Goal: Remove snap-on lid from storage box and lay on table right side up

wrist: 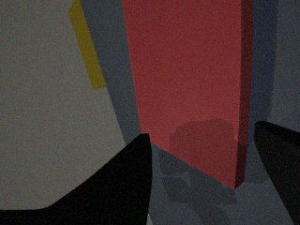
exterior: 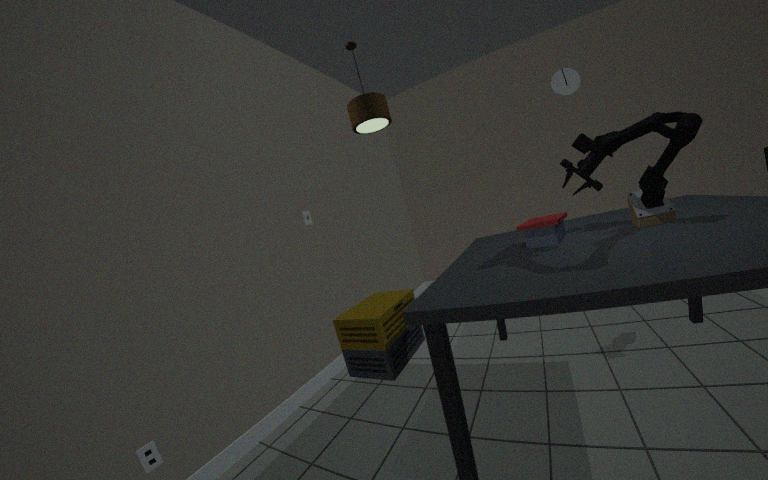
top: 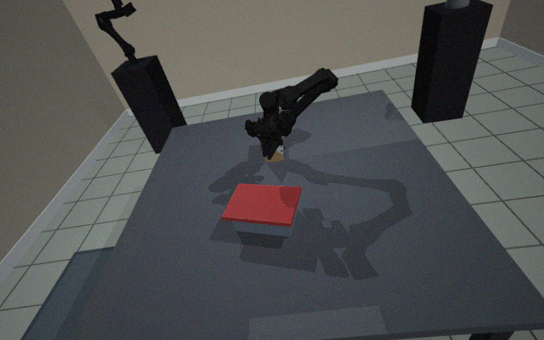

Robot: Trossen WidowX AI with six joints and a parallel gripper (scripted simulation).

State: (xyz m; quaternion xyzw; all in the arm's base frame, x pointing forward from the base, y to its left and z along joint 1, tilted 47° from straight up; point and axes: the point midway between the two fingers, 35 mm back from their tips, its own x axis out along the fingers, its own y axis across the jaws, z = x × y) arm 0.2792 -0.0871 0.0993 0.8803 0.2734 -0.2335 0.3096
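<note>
My gripper tip is now 120 mm short of the red lid, 30 mm to the left of it and 100 mm above it. From my gripper tip the other things lie so: storage box (120 mm ahead, 30 mm to the right, 150 mm below).
</note>
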